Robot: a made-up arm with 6 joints.
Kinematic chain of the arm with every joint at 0, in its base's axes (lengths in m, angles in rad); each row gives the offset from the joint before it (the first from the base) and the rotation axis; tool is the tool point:
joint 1: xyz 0 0 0.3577 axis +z
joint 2: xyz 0 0 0 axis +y
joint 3: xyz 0 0 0.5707 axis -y
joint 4: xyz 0 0 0 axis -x
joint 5: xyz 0.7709 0 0 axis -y
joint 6: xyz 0 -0.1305 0 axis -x
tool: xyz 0 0 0
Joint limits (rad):
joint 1: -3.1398..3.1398
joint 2: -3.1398..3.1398
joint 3: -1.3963..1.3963
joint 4: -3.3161..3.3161
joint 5: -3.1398..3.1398
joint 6: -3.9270..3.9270
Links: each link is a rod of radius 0.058 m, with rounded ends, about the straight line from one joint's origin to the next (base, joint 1, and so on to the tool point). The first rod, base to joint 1, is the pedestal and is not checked.
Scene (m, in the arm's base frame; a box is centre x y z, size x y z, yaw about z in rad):
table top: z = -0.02
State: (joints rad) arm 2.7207 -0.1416 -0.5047 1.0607 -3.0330 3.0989
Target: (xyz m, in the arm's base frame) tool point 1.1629 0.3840 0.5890
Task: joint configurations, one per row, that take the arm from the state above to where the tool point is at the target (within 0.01 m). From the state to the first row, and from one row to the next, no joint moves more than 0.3 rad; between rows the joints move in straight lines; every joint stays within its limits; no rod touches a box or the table.
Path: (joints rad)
1: 2.4279 -0.0094 -0.3633 1.0507 -3.0330 3.0989
2: 2.1351 0.1228 -0.2219 1.0408 -3.0330 3.0989
3: 1.8423 0.2551 -0.0804 1.0308 -3.0330 3.0989
4: 1.5495 0.3873 0.0610 1.0209 -3.0330 3.0989
5: 1.2567 0.5195 0.2024 1.0109 -3.0330 3.0989
6: 0.9638 0.6517 0.3438 1.0010 -3.0330 3.0989
7: 0.6710 0.7840 0.4852 0.9910 -3.0330 3.0989
8: 0.3782 0.9162 0.6266 0.9811 -3.0330 3.0989

